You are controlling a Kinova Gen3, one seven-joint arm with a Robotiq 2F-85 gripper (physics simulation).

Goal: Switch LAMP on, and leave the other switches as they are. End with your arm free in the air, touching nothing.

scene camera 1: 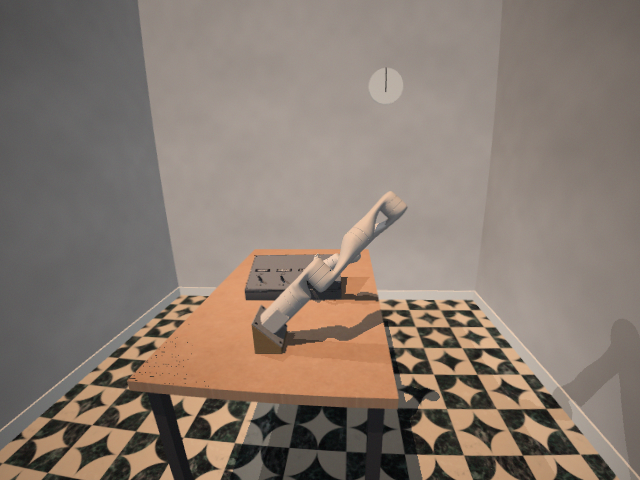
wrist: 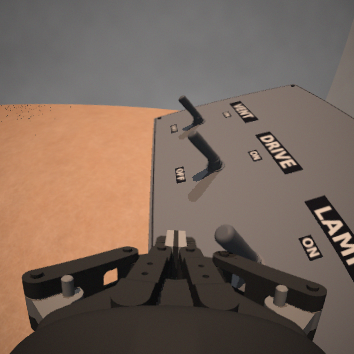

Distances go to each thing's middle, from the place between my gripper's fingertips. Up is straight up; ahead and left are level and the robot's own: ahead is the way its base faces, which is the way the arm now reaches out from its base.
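Labels:
Grey switch panel (scene camera 1: 269, 267): 30 mm to the left of my hand, 120 mm ahead of it.

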